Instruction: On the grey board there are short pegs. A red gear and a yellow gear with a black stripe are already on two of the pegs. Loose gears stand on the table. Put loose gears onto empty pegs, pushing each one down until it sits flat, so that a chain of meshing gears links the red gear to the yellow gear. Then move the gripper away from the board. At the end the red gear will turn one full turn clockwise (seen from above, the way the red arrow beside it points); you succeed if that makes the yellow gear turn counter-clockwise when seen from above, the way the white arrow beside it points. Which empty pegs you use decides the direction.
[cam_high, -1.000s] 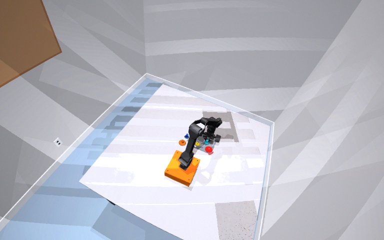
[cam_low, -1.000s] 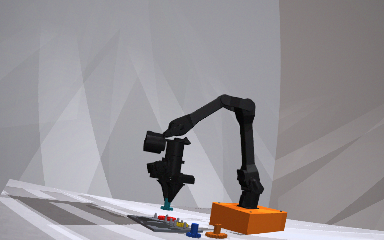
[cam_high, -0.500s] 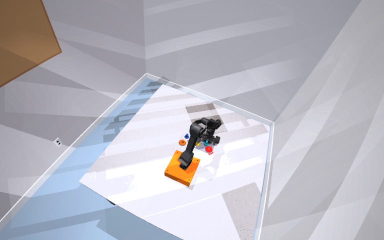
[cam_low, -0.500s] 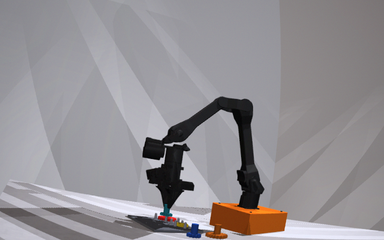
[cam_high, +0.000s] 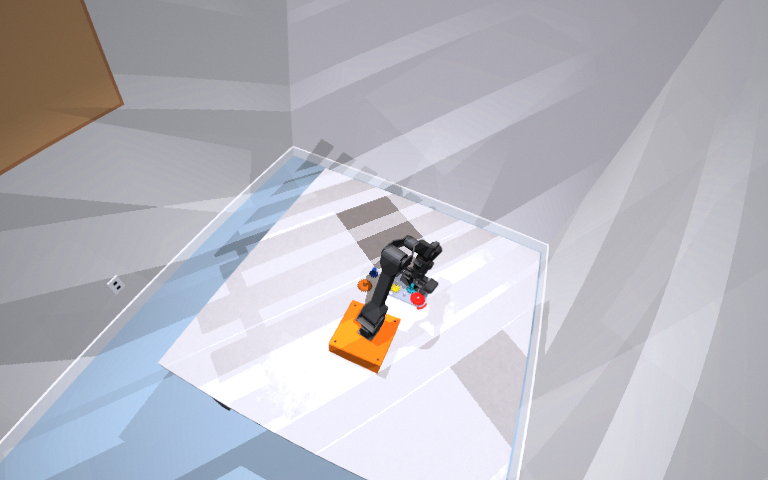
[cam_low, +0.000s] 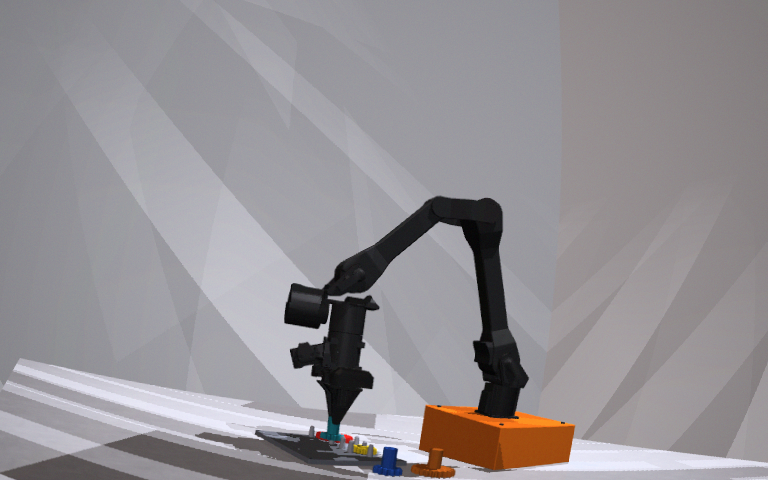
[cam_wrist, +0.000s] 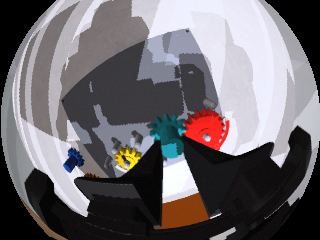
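Now: gripper tip 1 cm above the teal gear. Round my gripper tip: yellow gear: 6 cm to the left, 3 cm below, 3 cm behind; red gear: 5 cm to the right, 3 cm below, 2 cm behind; blue gear: 18 cm to the left, 3 cm below, 3 cm behind.
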